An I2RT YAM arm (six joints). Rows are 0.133 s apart.
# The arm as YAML. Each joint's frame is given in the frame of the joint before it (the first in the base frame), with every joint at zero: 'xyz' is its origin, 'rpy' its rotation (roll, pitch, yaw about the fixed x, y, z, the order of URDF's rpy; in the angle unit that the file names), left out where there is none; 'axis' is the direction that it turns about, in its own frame. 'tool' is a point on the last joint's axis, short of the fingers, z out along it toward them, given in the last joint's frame.
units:
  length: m
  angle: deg
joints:
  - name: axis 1
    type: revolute
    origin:
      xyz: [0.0, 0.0, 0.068]
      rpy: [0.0, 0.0, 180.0]
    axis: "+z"
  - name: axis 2
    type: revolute
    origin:
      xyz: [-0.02, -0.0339, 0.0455]
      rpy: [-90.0, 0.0, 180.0]
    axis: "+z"
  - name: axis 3
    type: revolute
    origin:
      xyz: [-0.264, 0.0, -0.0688]
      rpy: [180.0, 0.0, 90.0]
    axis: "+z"
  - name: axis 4
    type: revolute
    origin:
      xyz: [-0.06, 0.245, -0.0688]
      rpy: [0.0, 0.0, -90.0]
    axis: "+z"
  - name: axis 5
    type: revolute
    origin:
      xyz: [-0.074, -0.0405, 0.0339]
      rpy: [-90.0, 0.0, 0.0]
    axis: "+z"
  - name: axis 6
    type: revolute
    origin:
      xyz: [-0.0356, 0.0, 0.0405]
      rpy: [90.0, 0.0, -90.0]
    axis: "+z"
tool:
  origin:
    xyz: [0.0, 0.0, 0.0]
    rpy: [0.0, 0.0, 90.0]
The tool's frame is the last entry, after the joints.
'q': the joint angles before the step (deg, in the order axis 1, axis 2, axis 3, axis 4, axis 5, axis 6). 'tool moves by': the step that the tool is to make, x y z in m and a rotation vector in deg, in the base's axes. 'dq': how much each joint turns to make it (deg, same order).
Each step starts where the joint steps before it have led.
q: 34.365 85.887 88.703 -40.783 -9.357 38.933
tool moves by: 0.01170 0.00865 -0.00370 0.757 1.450 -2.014
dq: 0.174 3.012 2.133 0.503 0.828 2.518
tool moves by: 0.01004 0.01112 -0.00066 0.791 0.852 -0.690
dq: 0.584 3.143 3.019 0.124 0.294 1.699
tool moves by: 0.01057 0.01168 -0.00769 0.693 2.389 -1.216
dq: 0.547 3.371 2.211 -0.009 0.147 2.650
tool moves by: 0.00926 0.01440 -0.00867 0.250 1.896 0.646
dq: 0.865 3.585 2.446 -0.075 -0.683 1.162
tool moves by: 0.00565 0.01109 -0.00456 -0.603 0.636 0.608
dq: 0.812 2.661 2.402 -0.602 0.219 0.060
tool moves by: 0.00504 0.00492 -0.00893 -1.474 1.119 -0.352
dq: 0.183 1.836 0.780 -0.729 0.725 0.000
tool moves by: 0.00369 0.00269 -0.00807 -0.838 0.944 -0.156
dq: -0.001 1.164 -0.003 -0.086 0.174 0.044
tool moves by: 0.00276 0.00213 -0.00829 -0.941 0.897 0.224
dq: 0.000 0.972 -0.261 -0.092 -0.016 -0.303
